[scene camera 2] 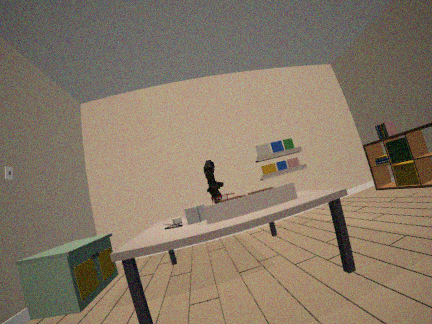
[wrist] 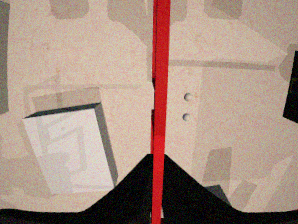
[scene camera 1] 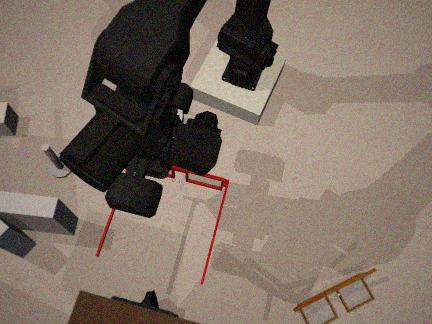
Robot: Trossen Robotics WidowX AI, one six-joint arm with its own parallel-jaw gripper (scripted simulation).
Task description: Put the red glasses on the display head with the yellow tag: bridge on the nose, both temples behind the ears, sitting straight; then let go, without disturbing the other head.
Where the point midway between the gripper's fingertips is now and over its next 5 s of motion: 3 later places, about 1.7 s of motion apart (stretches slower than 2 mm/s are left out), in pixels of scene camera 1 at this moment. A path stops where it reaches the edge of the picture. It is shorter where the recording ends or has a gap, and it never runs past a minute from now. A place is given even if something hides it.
My gripper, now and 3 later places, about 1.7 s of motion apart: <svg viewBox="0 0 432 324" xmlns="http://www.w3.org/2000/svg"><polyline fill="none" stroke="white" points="156,168 160,180 147,219 131,266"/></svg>
